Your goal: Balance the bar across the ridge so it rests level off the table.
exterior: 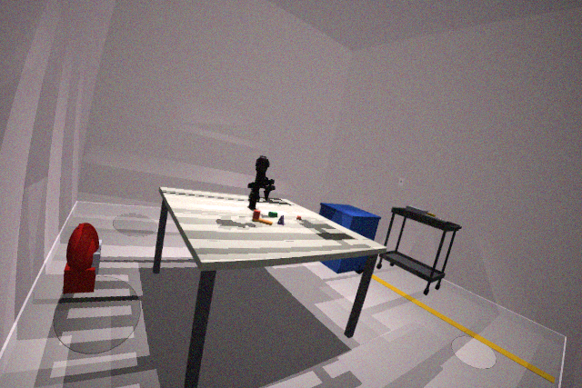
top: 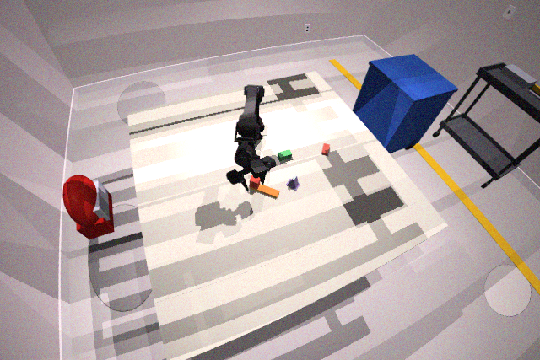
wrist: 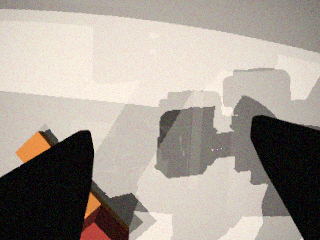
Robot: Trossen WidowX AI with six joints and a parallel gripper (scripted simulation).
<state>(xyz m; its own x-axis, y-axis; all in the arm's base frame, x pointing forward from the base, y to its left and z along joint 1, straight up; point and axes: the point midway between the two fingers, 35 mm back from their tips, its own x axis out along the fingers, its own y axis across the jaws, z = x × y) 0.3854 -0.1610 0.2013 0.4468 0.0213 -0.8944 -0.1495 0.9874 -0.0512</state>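
Right now my gripper tip is 150 mm above the orange bar, 80 mm past it and 60 mm to the right of it. Round my gripper tip: red block (470 mm to the left, 170 mm behind, 160 mm below); then green block (250 mm to the left, 210 mm behind, 150 mm below).
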